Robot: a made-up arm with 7 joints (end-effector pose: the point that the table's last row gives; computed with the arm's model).
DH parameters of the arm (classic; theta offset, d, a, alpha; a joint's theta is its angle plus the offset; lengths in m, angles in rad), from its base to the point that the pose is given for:
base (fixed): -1.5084 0 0.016 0
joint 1: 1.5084 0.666 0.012 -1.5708
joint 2: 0 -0.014 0.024 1.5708
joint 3: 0 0.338 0.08 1.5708
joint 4: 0 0.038 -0.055 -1.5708
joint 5: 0 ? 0.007 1.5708
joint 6: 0 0.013 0.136 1.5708
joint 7: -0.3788 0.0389 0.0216 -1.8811
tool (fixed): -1.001 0.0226 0 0
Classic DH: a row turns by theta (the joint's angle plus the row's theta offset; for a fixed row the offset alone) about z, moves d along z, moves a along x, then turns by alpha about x.
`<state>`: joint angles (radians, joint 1 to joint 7).
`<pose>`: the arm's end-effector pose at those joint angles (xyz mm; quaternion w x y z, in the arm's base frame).
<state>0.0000 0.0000 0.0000 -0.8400 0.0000 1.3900 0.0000</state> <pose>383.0 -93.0 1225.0 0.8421 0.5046 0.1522 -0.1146</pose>
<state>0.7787 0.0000 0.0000 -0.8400 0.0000 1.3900 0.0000</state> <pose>327.0 197.5 1225.0 0.8225 0.4091 0.3323 0.2136</pose>
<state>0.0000 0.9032 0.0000 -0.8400 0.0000 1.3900 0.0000</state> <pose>681.1 -93.0 721.5 0.6912 0.4041 0.5044 -0.3233</pose>
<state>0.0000 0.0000 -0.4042 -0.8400 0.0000 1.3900 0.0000</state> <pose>330.3 -224.0 1225.0 0.8019 0.5249 0.0478 -0.2813</pose>
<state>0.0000 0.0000 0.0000 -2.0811 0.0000 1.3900 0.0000</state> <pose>412.2 -93.0 823.9 0.5966 0.3439 0.6134 -0.3866</pose>
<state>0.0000 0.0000 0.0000 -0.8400 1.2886 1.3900 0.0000</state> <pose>366.3 -9.6 1243.7 0.4935 0.7191 0.3752 0.3140</pose>
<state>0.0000 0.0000 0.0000 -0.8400 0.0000 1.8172 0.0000</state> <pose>344.7 -93.0 1284.6 0.8552 0.5175 -0.0298 -0.0050</pose>
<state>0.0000 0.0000 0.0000 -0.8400 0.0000 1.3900 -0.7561</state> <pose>383.5 -70.5 1225.3 0.9160 0.2587 0.2781 0.1291</pose>
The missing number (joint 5, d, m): 0.19
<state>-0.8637 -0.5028 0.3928 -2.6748 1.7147 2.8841 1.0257</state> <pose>61.3 -210.4 883.8 0.3089 -0.7243 0.4137 0.4570</pose>
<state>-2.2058 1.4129 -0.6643 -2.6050 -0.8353 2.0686 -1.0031</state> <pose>-255.1 4.5 404.0 0.1231 -0.9054 -0.4062 0.0018</pose>
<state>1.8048 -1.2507 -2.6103 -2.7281 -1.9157 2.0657 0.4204</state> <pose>190.0 -81.6 476.5 0.6608 0.2517 0.7070 -0.0147</pose>
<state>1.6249 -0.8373 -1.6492 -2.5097 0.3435 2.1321 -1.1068</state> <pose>382.4 -111.4 709.5 0.4273 0.6255 0.5438 0.3612</pose>
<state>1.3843 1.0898 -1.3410 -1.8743 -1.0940 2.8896 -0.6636</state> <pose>428.4 350.0 669.7 0.6305 -0.6580 0.3659 0.1887</pose>
